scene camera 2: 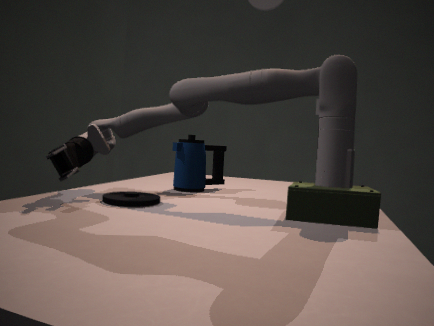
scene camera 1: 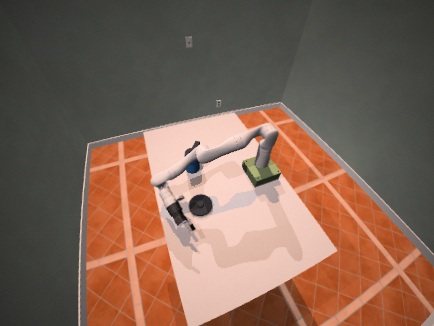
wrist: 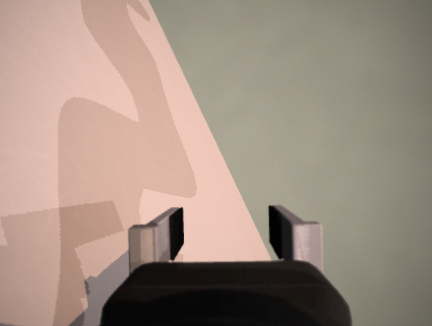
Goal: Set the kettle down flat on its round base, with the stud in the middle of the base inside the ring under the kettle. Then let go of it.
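Note:
The blue kettle with black lid and handle stands upright on the table, beside the round base and apart from it; the arm partly covers it in scene camera 1. The black round base lies flat on the table, with a small stud in its middle. The kettle's underside is hidden. My gripper is open and empty, above the table to the side of the base and away from the kettle. Kettle and base do not show in the wrist view.
The arm stands on a green block at one side of the white table. The forearm passes above the kettle in scene camera 1. The table's edge runs close by the gripper in the wrist view.

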